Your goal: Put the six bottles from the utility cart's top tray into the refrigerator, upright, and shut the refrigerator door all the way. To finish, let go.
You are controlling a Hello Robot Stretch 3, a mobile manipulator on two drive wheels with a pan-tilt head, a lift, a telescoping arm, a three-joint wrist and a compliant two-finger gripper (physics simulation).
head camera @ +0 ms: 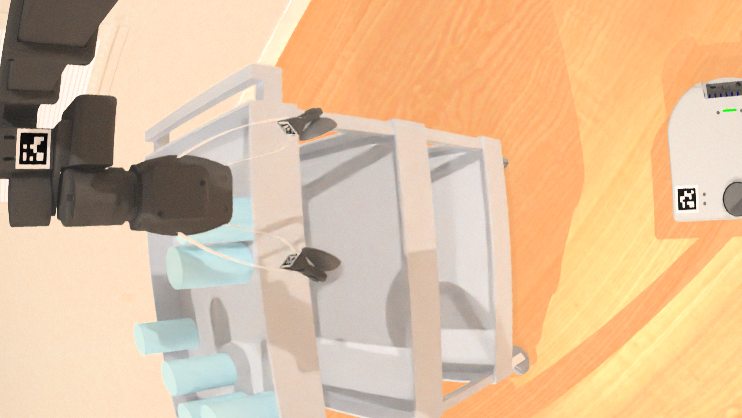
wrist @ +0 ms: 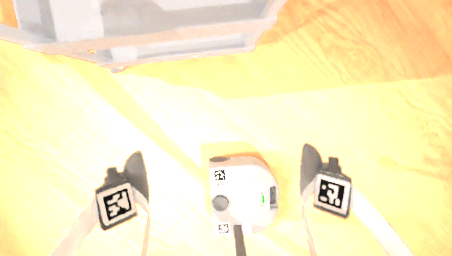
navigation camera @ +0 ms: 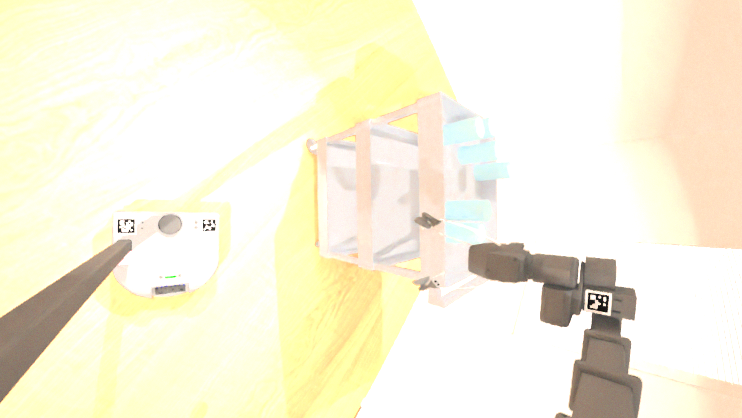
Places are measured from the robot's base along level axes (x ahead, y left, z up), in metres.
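Pixels of known places: gripper, fingertip midpoint: (head camera: 332, 193) (navigation camera: 415, 250); robot's base, link origin: (head camera: 735, 197) (navigation camera: 170, 223).
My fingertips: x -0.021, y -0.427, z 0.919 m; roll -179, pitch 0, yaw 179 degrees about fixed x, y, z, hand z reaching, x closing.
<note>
Ahead of a thing's pixels: the offset from my fingertips to its top centre. "spot": to the spot under its first point.
The utility cart @[spot: dx +0.171, dy -0.209, dz -0.095 m] (head camera: 287, 321) (navigation camera: 430, 160) (wrist: 200, 31) stands beside the robot base, its upper tray holding several pale blue bottles, all apparently upright. One bottle @[dx +0.095, dy -0.366, dz +0.018 m] (head camera: 210, 265) (navigation camera: 468, 210) stands near the gripper; another bottle @[dx +0.020, dy -0.321, dz +0.018 m] (head camera: 243, 210) (navigation camera: 463, 233) is partly hidden by the gripper body in the head view. Other bottles @[dx +0.266, dy -0.611, dz +0.018 m] (head camera: 166, 336) (navigation camera: 491, 171) stand in a group toward the tray's other end. My gripper (head camera: 314, 193) (navigation camera: 427, 251) (wrist: 223, 165) is open and empty. Its fingertips overlap the tray's near rim in the head view; their height is unclear. The refrigerator cannot be made out.
My base (head camera: 698, 150) (navigation camera: 166, 254) (wrist: 245, 195) is on the wooden floor, across from the cart's open side. A pale ribbed surface (head camera: 77, 93) shows behind the arm. A raised end rail (head camera: 207, 101) borders the tray near the gripper.
</note>
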